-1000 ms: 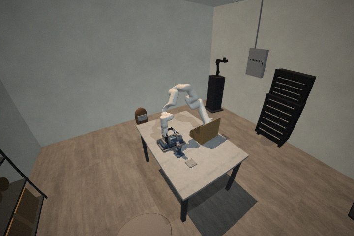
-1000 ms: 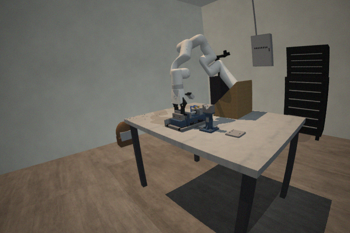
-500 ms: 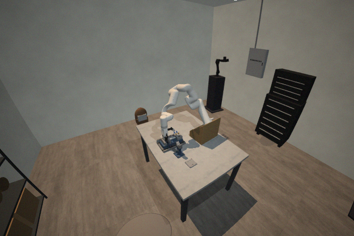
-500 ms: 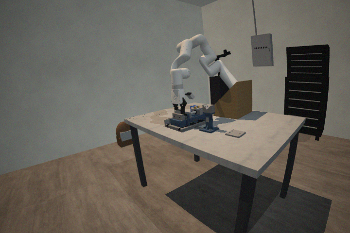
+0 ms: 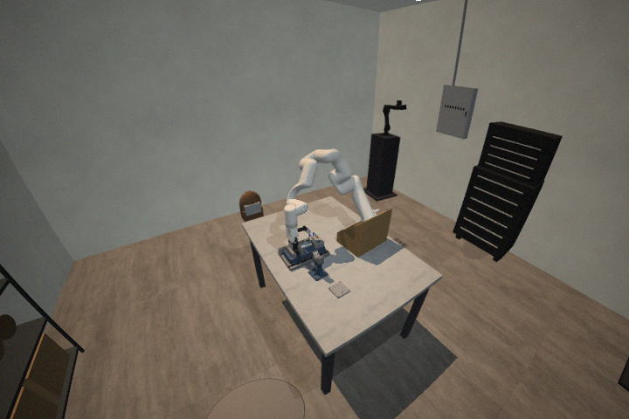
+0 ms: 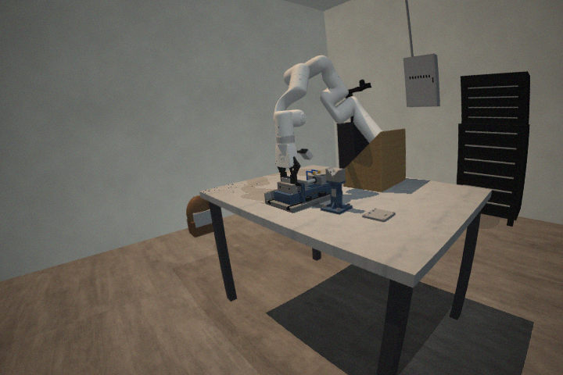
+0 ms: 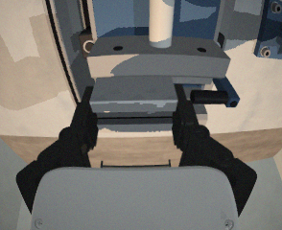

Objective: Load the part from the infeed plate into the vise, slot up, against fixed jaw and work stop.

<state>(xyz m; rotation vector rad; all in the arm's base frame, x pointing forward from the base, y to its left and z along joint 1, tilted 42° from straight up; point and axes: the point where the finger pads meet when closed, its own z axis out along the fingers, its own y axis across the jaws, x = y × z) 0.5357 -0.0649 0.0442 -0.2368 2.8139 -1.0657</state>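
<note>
Right now my hand is right at the part. The rest, counted from my hand: moving jaw (30 mm behind, 20 mm to the left, 30 mm below); then air cylinder rod (90 mm behind, 10 mm to the left, 30 mm below); then work stop (10 mm behind, 70 mm to the left, 20 mm below).
</note>
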